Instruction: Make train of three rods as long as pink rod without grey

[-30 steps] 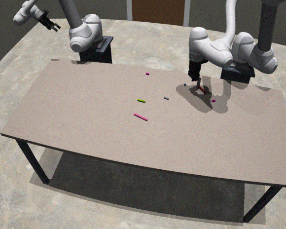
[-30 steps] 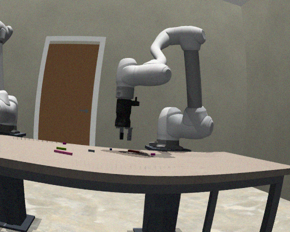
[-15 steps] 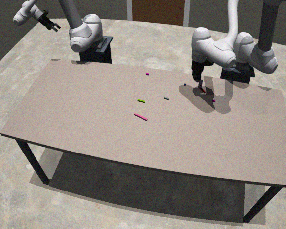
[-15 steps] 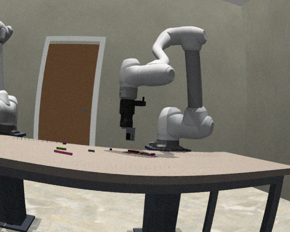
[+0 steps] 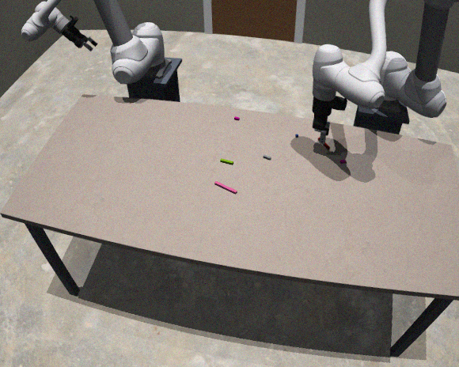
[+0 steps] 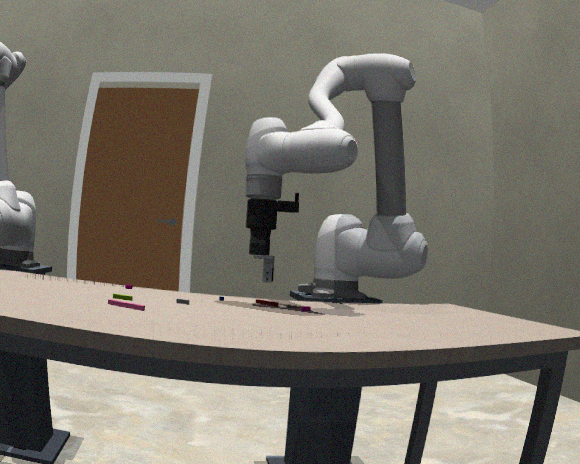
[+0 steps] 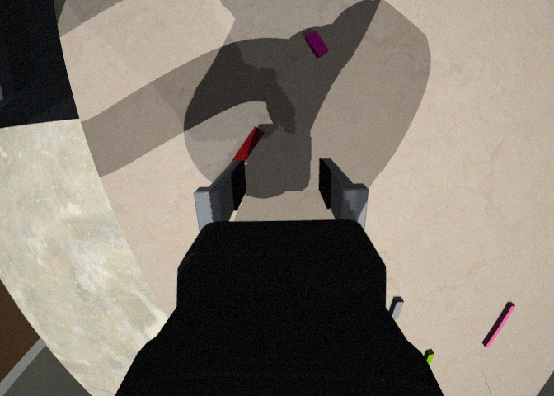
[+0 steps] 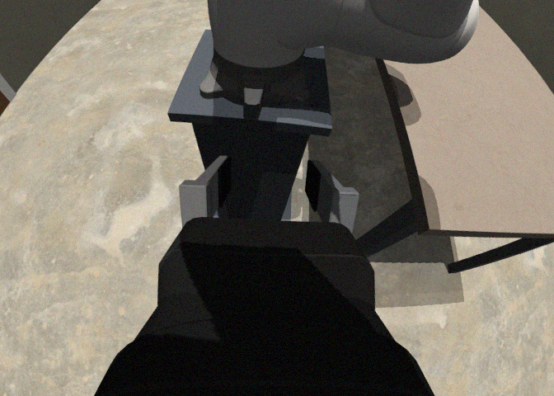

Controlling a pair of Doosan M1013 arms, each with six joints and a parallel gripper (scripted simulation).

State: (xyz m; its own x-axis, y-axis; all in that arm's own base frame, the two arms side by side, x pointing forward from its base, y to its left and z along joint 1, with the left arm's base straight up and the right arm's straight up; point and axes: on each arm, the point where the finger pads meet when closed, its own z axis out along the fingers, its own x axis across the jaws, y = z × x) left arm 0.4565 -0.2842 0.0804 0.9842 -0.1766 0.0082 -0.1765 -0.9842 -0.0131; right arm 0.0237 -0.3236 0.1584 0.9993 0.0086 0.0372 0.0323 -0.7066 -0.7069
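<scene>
My left hand is 10 cm short of the grey rod, 21 cm to the left of it and 8 cm above it. Round my left hand: blue rod: 6 cm behind, 11 cm to the right, 8 cm below; lime rod: 16 cm ahead, 36 cm to the right, 8 cm below; red rod: 4 cm behind, 1 cm to the left, 8 cm below.
</scene>
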